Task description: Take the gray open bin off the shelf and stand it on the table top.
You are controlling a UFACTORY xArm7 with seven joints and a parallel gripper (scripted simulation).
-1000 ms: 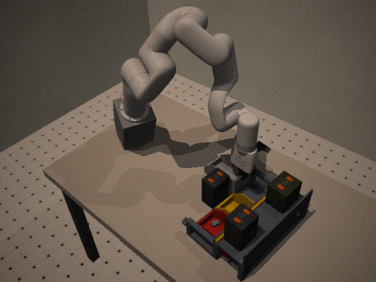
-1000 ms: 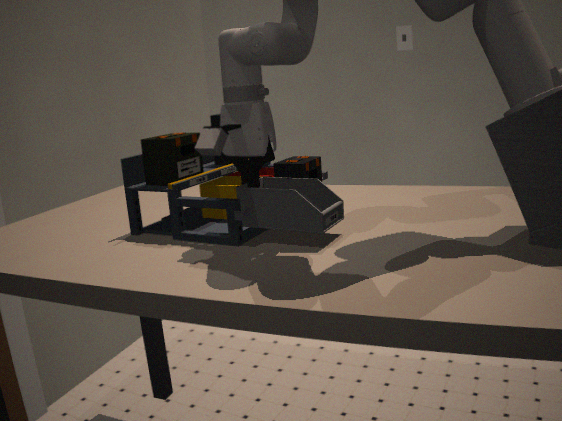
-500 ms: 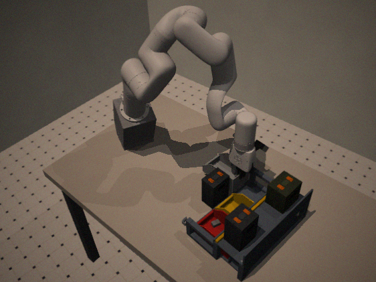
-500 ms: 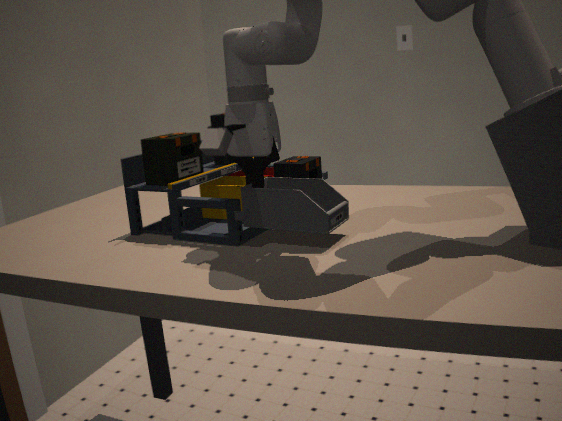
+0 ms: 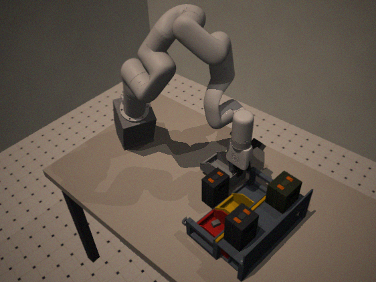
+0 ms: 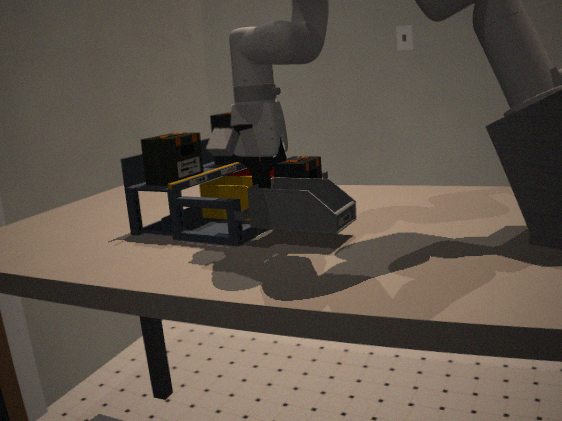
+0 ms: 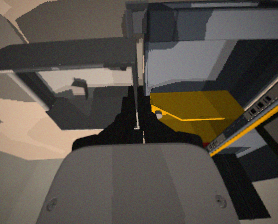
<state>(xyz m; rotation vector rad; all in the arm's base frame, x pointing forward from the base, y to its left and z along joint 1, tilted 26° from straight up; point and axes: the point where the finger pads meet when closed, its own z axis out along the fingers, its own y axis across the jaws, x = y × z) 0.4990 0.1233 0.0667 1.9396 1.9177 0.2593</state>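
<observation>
Now: hand 8 cm past the gray open bin and 4 cm above it. Also, from my hand: yellow bin: 12 cm to the right, 11 cm ahead, 6 cm below; red bin: 23 cm to the right, 10 cm ahead, 6 cm below; dark box: 10 cm to the right, 4 cm below, 3 cm behind.
</observation>
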